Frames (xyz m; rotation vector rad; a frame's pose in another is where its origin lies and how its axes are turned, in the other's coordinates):
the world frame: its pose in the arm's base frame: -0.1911 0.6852 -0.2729 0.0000 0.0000 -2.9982
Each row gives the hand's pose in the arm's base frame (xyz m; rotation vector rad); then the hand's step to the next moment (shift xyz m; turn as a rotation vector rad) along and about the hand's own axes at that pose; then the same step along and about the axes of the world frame.
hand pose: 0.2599 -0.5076 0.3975 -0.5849 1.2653 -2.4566
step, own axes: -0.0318 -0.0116 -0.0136 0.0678 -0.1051 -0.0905
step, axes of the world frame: -0.0240 -0.0272 -0.0043 0.0985 -0.1062 0.0535
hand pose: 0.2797 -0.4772 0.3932 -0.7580 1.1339 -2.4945
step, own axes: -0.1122 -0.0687 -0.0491 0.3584 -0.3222 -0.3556
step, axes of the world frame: -0.0774 -0.1165 -0.0128 0.4714 -0.3269 0.1722
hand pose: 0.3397 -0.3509 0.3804 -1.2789 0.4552 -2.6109
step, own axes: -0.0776 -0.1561 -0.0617 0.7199 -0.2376 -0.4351
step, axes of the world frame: -0.0174 -0.1804 -0.0368 0.7724 -0.1929 0.3609
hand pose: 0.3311 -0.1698 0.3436 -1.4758 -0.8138 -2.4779
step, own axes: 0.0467 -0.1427 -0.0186 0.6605 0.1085 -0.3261
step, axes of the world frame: 0.0753 -0.1296 -0.0208 0.5622 0.0839 0.4809
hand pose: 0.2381 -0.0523 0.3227 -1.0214 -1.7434 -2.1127
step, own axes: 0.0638 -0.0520 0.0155 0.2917 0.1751 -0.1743
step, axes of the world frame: 0.0636 -0.0545 0.0006 0.1968 0.1080 0.3094
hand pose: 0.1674 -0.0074 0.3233 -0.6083 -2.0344 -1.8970
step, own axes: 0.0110 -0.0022 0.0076 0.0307 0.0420 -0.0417
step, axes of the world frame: 0.0087 -0.0100 0.0028 0.0141 0.0348 0.0551
